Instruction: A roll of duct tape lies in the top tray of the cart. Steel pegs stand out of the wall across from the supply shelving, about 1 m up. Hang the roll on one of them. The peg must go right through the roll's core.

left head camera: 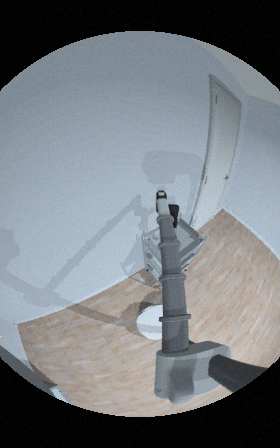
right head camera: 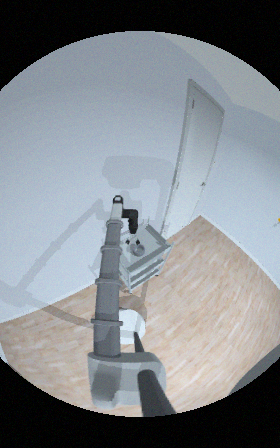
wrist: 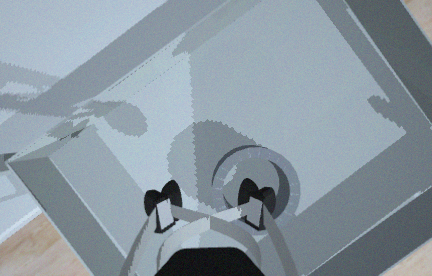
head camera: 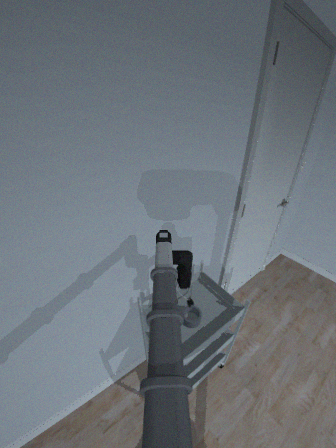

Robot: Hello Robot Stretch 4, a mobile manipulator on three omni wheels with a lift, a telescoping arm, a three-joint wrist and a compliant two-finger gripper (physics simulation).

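Pixels of known places: gripper, fingertip midpoint: (right head camera: 132, 243) (wrist: 210, 195) (head camera: 181, 305); robot's base, origin of the base link: (left head camera: 155, 320) (right head camera: 125, 325).
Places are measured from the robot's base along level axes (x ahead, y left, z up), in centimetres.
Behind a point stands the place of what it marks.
The roll of duct tape, a grey ring (head camera: 192, 325) {z 65.9, x 59.1, y -13.7 cm} (wrist: 294, 185) {z 68.3, x 64.5, y -18.2 cm}, lies flat in the top tray of the cart (head camera: 215, 327) {z 63.5, x 58.9, y -25.5 cm} (left head camera: 197, 246) {z 66.1, x 60.2, y -34.7 cm} (right head camera: 150, 259) {z 69.2, x 52.7, y -22.6 cm} (wrist: 350, 220) {z 63.5, x 58.4, y -26.8 cm}, near one tray wall. My gripper (right head camera: 133, 242) {z 73.4, x 65.1, y -8.8 cm} (wrist: 210, 195) {z 73.4, x 65.1, y -8.8 cm} points down over the tray with its two dark fingertips apart and nothing held between them. In the wrist view the right fingertip overlaps the roll's core opening, and the left fingertip is outside the ring on the left. The exact height above the roll is hard to tell. In the head view the arm hides part of the gripper. The steel pegs do not show.
The telescoping arm (head camera: 167, 350) {z 115.7, x 26.0, y -0.4 cm} (left head camera: 172, 295) {z 116.0, x 14.8, y 0.6 cm} (right head camera: 106, 305) {z 116.0, x 13.1, y -0.4 cm} reaches out over the cart. A plain wall (head camera: 100, 125) {z 151.6, x 70.7, y 18.6 cm} stands behind the cart, with a closed door (head camera: 285, 125) {z 152.4, x 136.4, y -80.5 cm} (left head camera: 223, 145) {z 137.1, x 136.2, y -80.3 cm} (right head camera: 199, 145) {z 144.1, x 134.3, y -77.6 cm} to the right. A white round shape (left head camera: 149, 322) {z 18.7, x -0.6, y 6.9 cm} (right head camera: 134, 320) {z 18.7, x 6.4, y -9.7 cm} is low near the cart.
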